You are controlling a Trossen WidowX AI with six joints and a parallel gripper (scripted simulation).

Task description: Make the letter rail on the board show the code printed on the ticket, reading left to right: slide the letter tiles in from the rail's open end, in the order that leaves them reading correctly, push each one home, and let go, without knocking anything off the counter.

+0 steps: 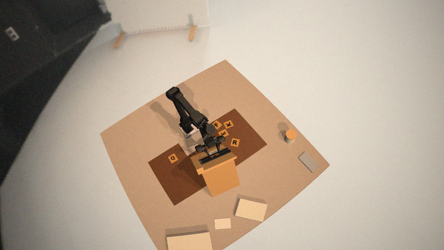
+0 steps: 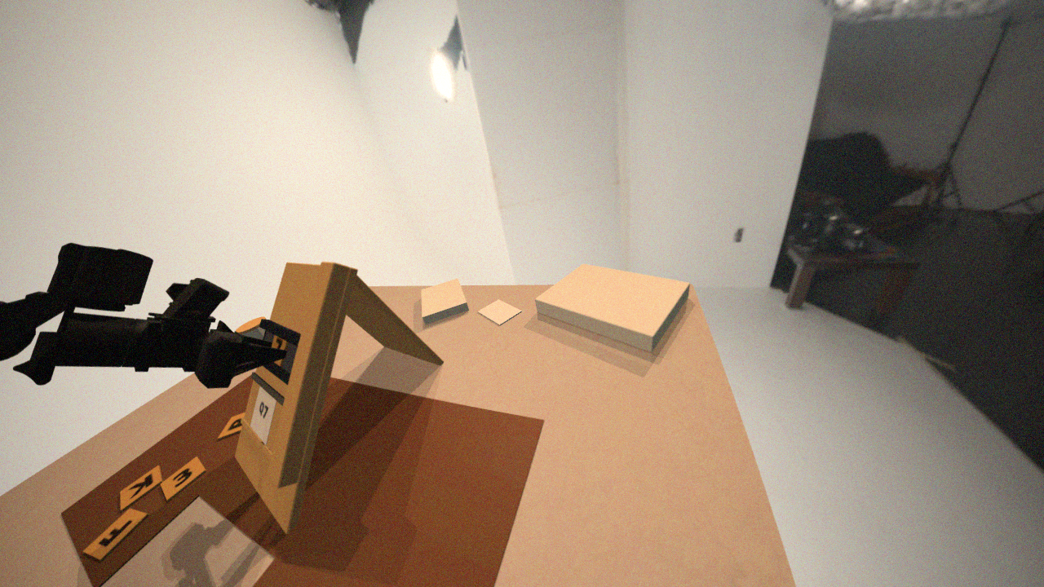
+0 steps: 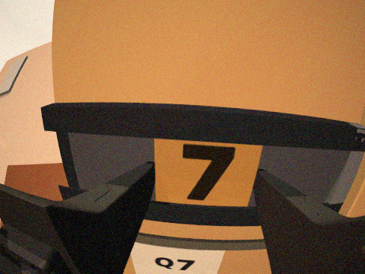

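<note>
The white ticket lies 60 mm behind my gripper tip, 30 mm to the left of it and 80 mm below it. The rest, counted from my gripper tip: large box (350 mm ahead, 510 mm to the right, 140 mm below); small card (330 mm ahead, 240 mm to the right, 160 mm below); grey block (420 mm ahead, 480 mm to the left, 160 mm below).
</note>
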